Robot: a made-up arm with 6 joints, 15 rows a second.
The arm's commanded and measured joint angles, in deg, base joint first. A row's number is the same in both.
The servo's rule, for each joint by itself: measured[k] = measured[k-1] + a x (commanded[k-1-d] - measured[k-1]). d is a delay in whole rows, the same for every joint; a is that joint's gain. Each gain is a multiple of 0.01, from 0.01 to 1. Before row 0 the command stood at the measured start. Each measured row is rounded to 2 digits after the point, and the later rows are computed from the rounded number. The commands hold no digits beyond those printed.
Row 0, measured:
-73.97, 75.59, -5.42, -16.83, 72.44, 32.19
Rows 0 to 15, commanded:
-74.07, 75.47, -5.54, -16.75, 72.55, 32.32
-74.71, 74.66, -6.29, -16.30, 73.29, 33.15
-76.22, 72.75, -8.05, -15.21, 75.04, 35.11
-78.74, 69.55, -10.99, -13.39, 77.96, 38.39
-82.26, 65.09, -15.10, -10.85, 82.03, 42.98
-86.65, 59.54, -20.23, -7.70, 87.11, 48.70
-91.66, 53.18, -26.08, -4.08, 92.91, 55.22
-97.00, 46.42, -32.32, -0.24, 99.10, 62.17
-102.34, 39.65, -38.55, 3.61, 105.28, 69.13
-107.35, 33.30, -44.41, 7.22, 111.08, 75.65
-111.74, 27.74, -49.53, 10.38, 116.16, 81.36
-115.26, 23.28, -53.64, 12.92, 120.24, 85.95
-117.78, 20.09, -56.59, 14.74, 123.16, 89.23
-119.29, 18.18, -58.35, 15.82, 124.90, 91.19
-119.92, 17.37, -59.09, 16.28, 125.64, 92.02
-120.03, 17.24, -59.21, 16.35, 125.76, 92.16
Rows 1 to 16, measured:
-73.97, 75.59, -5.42, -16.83, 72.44, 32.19
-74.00, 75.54, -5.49, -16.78, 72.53, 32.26
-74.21, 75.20, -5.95, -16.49, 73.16, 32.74
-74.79, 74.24, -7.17, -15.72, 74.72, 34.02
-75.94, 72.41, -9.39, -14.32, 77.41, 36.38
-77.77, 69.56, -12.70, -12.24, 81.24, 39.94
-80.35, 65.65, -17.07, -9.52, 86.11, 44.67
-83.63, 60.79, -22.30, -6.26, 91.75, 50.37
-87.51, 55.19, -28.11, -2.65, 97.85, 56.74
-91.81, 49.13, -34.17, 1.11, 104.02, 63.43
-96.32, 42.96, -40.11, 4.78, 109.88, 70.03
-100.79, 37.02, -45.57, 8.14, 115.09, 76.15
-104.99, 31.66, -50.25, 11.01, 119.36, 81.44
-108.70, 27.15, -53.93, 13.25, 122.51, 85.65
-111.77, 23.65, -56.49, 14.79, 124.49, 88.64
-114.13, 21.20, -58.00, 15.68, 125.44, 90.47
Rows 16 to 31, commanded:
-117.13, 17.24, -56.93, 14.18, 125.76, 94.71
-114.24, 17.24, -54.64, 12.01, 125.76, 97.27
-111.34, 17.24, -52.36, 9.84, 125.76, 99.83
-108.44, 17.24, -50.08, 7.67, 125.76, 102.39
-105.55, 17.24, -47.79, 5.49, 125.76, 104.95
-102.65, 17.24, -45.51, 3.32, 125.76, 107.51
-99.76, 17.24, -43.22, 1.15, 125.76, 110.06
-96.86, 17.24, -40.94, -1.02, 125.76, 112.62
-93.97, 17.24, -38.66, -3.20, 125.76, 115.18
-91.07, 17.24, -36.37, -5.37, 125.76, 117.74
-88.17, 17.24, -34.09, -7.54, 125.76, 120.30
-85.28, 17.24, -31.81, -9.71, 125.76, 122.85
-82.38, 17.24, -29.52, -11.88, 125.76, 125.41
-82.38, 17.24, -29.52, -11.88, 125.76, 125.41
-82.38, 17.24, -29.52, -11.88, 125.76, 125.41
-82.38, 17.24, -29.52, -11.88, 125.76, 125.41
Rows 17 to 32, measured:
-115.84, 19.66, -58.70, 16.08, 125.71, 91.38
-116.21, 18.72, -57.67, 14.94, 125.75, 93.18
-115.64, 18.14, -55.91, 13.18, 125.76, 95.39
-114.39, 17.79, -53.85, 11.18, 125.76, 97.79
-112.66, 17.58, -51.66, 9.07, 125.76, 100.27
-110.60, 17.45, -49.42, 6.92, 125.76, 102.80
-108.29, 17.37, -47.15, 4.76, 125.76, 105.34
-105.82, 17.32, -44.87, 2.59, 125.76, 107.89
-103.22, 17.29, -42.59, 0.42, 125.76, 110.44
-100.54, 17.27, -40.31, -1.75, 125.76, 113.00
-97.79, 17.26, -38.02, -3.92, 125.76, 115.56
-95.00, 17.25, -35.74, -6.09, 125.76, 118.12
-92.18, 17.25, -33.46, -8.26, 125.76, 120.67
-89.34, 17.25, -31.17, -10.43, 125.76, 123.23
-87.32, 17.25, -30.21, -11.30, 125.76, 124.41
-85.89, 17.25, -29.81, -11.65, 125.76, 124.95

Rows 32 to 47, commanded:
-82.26, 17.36, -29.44, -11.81, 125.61, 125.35
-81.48, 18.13, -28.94, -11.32, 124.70, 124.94
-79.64, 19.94, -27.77, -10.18, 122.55, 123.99
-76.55, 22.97, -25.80, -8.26, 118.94, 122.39
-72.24, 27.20, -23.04, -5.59, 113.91, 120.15
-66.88, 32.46, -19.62, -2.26, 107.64, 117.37
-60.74, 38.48, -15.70, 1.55, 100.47, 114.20
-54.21, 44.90, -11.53, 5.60, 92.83, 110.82
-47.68, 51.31, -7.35, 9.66, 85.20, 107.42
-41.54, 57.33, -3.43, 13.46, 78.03, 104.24
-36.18, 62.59, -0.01, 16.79, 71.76, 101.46
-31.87, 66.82, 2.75, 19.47, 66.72, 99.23
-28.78, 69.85, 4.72, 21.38, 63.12, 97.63
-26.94, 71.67, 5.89, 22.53, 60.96, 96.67
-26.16, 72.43, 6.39, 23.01, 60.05, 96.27
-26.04, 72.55, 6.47, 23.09, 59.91, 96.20
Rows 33 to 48, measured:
-84.87, 17.25, -29.64, -11.79, 125.76, 125.20
-84.11, 17.29, -29.52, -11.80, 125.64, 125.28
-83.35, 17.62, -29.18, -11.51, 124.86, 125.10
-82.27, 18.52, -28.36, -10.71, 122.94, 124.50
-80.61, 20.26, -26.88, -9.24, 119.62, 123.36
-78.18, 22.97, -24.65, -7.05, 114.88, 121.63
-74.90, 26.67, -21.73, -4.18, 108.87, 119.33
-70.79, 31.28, -18.23, -0.74, 101.90, 116.56
-65.98, 36.59, -14.34, 3.06, 94.37, 113.46
-60.67, 42.33, -10.29, 7.02, 86.76, 110.20
-55.12, 48.18, -6.31, 10.88, 79.51, 106.98
-49.63, 53.80, -2.66, 14.43, 73.08, 104.00
-44.48, 58.88, 0.48, 17.45, 67.80, 101.42
-39.93, 63.16, 2.94, 19.81, 63.92, 99.37
-36.16, 66.48, 4.65, 21.44, 61.46, 97.91
-33.26, 68.80, 5.66, 22.38, 60.29, 97.02

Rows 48 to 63, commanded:
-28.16, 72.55, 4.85, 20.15, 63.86, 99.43
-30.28, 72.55, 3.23, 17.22, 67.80, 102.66
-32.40, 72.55, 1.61, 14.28, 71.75, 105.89
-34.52, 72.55, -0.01, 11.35, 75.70, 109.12
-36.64, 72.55, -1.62, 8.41, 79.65, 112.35
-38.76, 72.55, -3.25, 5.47, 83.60, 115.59
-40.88, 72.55, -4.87, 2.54, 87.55, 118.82
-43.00, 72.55, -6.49, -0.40, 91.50, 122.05
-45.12, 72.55, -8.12, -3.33, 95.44, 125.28
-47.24, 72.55, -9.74, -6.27, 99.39, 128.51
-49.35, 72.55, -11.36, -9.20, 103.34, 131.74
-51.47, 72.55, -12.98, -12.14, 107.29, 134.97
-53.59, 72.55, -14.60, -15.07, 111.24, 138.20
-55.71, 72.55, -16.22, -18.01, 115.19, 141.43
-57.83, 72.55, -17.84, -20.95, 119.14, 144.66
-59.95, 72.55, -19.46, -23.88, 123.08, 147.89
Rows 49 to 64, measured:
-31.17, 70.26, 6.13, 22.81, 59.97, 96.58
-30.30, 71.15, 5.39, 21.21, 63.20, 98.12
-30.29, 71.70, 4.14, 18.82, 67.02, 100.57
-30.90, 72.03, 2.67, 16.10, 70.95, 103.44
-31.95, 72.23, 1.12, 13.25, 74.89, 106.51
-33.31, 72.35, -0.47, 10.35, 78.84, 109.66
-34.89, 72.43, -2.08, 7.42, 82.79, 112.86
-36.63, 72.48, -3.70, 4.49, 86.74, 116.08
-38.48, 72.51, -5.32, 1.56, 90.69, 119.30
-40.41, 72.53, -6.94, -1.37, 94.63, 122.53
-42.39, 72.54, -8.56, -4.31, 98.58, 125.76
-44.41, 72.54, -10.18, -7.24, 102.53, 128.99
-46.46, 72.54, -11.80, -10.18, 106.48, 132.22
-48.53, 72.54, -13.42, -13.11, 110.43, 135.45
-50.61, 72.54, -15.04, -16.05, 114.38, 138.68
-52.70, 72.54, -16.66, -18.99, 118.33, 141.91

